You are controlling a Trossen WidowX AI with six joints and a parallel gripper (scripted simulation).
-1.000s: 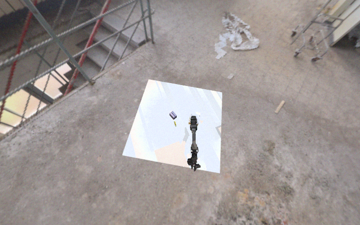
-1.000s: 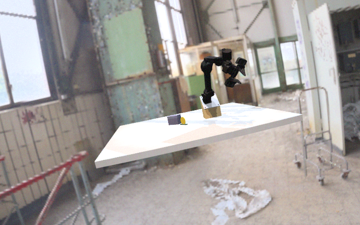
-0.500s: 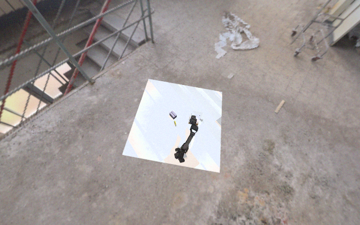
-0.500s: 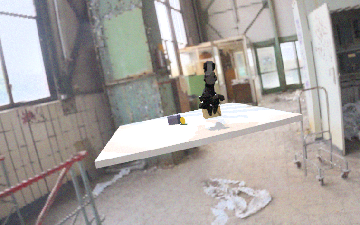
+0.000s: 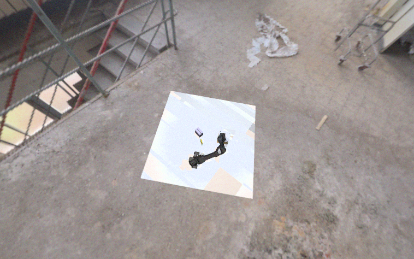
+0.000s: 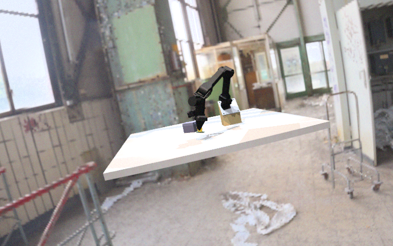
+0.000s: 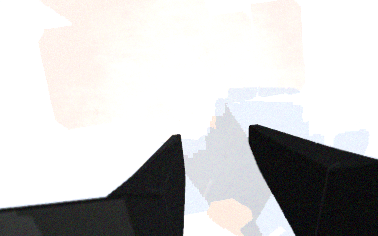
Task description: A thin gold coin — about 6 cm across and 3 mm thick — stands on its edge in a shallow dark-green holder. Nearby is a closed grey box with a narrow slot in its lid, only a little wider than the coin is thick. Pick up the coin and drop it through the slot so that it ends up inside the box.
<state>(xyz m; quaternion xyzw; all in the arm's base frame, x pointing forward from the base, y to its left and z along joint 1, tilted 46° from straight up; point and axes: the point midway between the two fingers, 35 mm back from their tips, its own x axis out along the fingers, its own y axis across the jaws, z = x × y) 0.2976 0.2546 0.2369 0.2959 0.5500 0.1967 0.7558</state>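
Now: the gold coin 6 cm behind my gripper tip, 27 cm to the right of it and 4 cm below it.
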